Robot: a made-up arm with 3 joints. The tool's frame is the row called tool. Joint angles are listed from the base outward. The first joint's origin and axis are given. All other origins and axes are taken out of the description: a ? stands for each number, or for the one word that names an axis. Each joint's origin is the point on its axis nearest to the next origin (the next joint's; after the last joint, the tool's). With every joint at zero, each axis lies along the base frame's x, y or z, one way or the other. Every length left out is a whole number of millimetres.
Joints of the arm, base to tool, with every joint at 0 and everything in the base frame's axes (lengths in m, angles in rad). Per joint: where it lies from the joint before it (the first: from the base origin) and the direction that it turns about. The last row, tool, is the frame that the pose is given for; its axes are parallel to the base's.
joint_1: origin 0 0 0.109 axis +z
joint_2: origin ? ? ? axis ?
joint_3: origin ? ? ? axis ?
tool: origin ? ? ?
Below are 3 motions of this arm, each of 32 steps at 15 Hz.
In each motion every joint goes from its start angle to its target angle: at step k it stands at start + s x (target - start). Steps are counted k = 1, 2, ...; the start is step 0. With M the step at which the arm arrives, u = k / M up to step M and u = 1 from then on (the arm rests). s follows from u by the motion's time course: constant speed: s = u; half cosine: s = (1 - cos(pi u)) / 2; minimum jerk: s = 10 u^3 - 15 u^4 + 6 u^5.
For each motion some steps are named. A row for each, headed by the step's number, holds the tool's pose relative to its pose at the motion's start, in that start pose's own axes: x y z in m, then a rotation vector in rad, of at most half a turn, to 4 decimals.
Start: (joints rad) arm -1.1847 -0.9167 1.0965
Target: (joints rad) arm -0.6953 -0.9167 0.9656
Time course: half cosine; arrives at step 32
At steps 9, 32:
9: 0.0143 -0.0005 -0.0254 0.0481 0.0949 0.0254
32: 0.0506 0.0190 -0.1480 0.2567 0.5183 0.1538

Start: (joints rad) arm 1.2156 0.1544 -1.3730
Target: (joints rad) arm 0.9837 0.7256 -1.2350
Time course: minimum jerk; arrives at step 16
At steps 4, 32:
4: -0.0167 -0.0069 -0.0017 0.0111 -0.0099 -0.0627
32: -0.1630 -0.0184 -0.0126 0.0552 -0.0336 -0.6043

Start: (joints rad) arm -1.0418 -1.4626 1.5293
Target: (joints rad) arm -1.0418 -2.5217 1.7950
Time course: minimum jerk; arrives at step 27
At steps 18, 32:
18: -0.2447 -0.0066 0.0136 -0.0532 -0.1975 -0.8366
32: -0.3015 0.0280 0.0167 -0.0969 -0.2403 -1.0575

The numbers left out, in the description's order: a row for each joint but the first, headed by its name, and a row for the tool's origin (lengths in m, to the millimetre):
joint_2: xyz 0.001 -0.004 0, axis -x
joint_3: xyz 0 -0.248 0.017, axis -y
tool: xyz 0.119 0 0.09

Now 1 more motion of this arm.
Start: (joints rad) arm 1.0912 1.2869 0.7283
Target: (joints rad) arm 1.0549 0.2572 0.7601
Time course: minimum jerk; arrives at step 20
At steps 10, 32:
10: -0.0981 -0.0487 -0.1046 0.3751 0.0002 -0.3527
32: -0.2034 -0.0207 -0.2100 0.7389 -0.0025 -0.7174

